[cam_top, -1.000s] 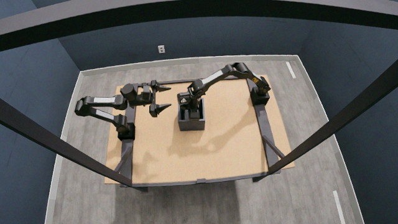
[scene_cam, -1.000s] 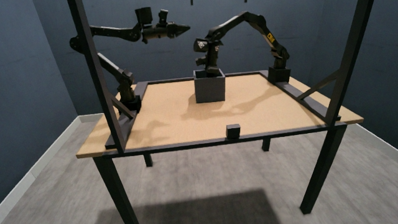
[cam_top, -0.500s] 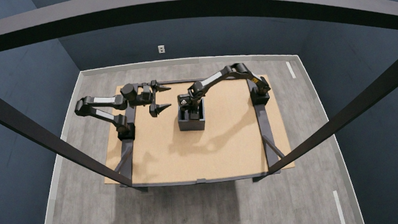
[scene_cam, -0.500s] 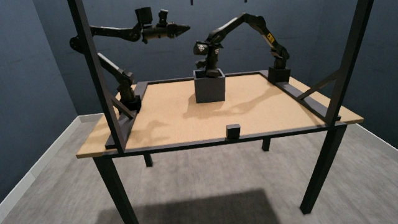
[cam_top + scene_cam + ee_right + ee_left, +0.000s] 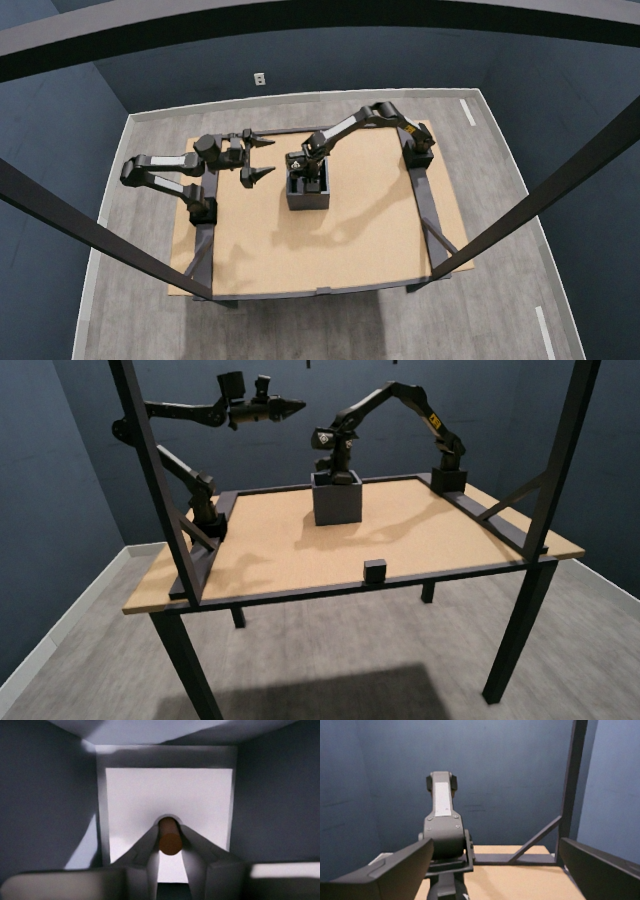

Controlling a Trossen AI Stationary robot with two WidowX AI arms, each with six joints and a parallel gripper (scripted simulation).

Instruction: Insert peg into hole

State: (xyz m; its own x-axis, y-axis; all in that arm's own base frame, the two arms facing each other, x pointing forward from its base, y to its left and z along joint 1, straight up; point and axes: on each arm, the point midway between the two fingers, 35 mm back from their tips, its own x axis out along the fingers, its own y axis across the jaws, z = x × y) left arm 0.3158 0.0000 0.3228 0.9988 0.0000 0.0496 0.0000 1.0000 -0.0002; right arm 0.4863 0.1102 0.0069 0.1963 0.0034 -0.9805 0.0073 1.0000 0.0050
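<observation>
Right now my right hand is 6 cm above the dark brown peg. The rest, counted from my right hand: light plate 6 cm below.
</observation>
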